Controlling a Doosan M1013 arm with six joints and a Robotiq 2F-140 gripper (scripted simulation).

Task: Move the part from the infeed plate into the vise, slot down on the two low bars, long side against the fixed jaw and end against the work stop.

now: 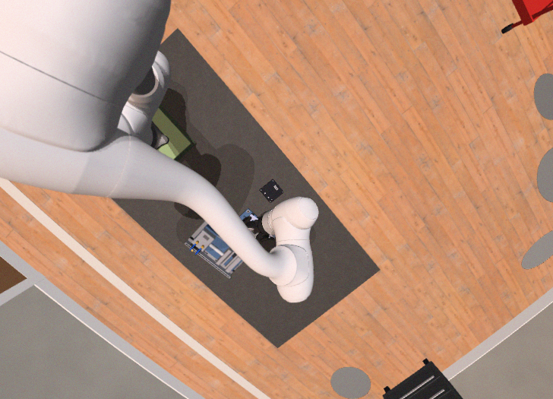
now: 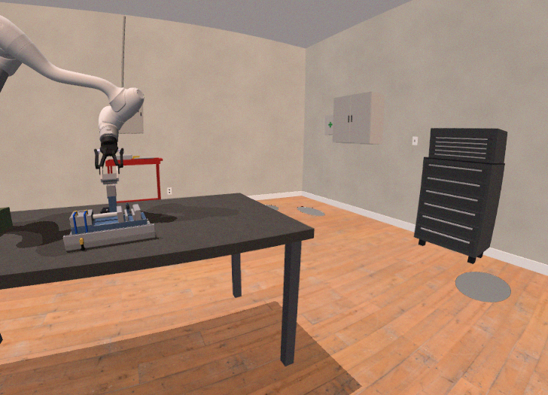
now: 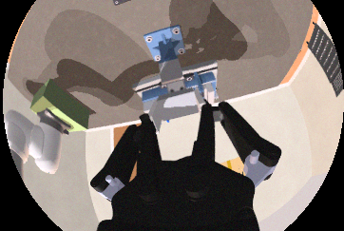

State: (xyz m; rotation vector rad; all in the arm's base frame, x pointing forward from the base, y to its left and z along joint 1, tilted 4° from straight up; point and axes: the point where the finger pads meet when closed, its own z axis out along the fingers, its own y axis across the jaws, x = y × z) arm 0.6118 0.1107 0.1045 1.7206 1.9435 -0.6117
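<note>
The part lies 20 mm to the right of my hand and 20 mm below it. Round my hand: black infeed plate 200 mm below, 180 mm to the left, 40 mm behind.
</note>
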